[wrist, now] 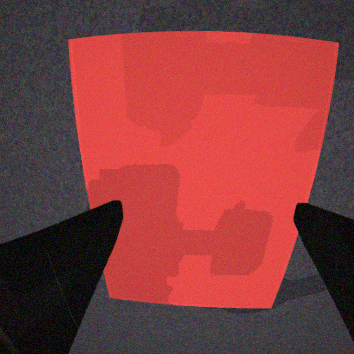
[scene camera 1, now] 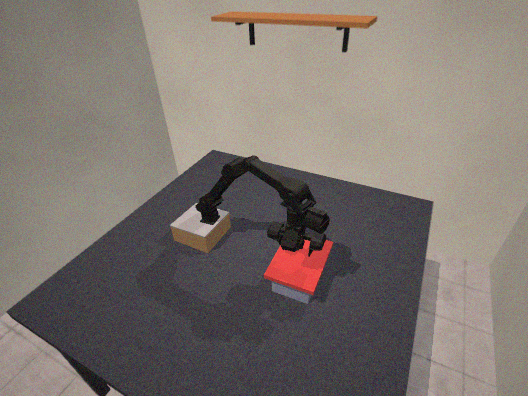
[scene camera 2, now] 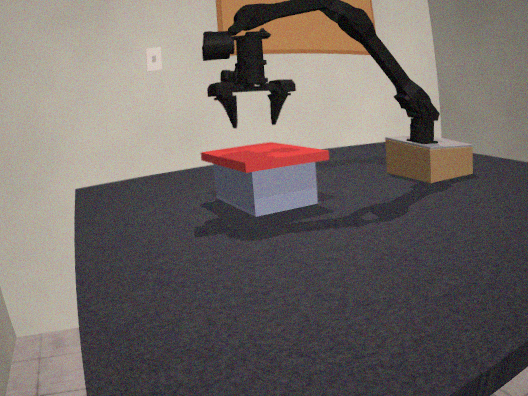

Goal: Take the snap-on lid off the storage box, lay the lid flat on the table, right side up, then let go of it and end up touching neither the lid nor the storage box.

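The red lid [scene camera 1: 295, 272] [scene camera 2: 265, 154] [wrist: 240, 165] lies level on top of the blue-grey storage box [scene camera 1: 291, 291] [scene camera 2: 285, 186] and overhangs its sides. The box stands upright on the dark table. My gripper [scene camera 2: 254, 125] [wrist: 208, 210] is open and empty, pointing down above the lid with a gap between its fingertips and the lid's top. In the wrist view the two fingers appear at the left and right edges of the lid, towards its lower end. In the scene camera 1 view the arm hides the lid's far left corner.
The arm's base stands on a wooden block with a white top [scene camera 1: 190, 239] [scene camera 2: 407, 159], beside the box on the dark table [scene camera 1: 370, 310] [scene camera 2: 300, 300]. An orange shelf [scene camera 1: 295, 19] is fixed high on the wall. Shadows of the arm fall on the lid and table.
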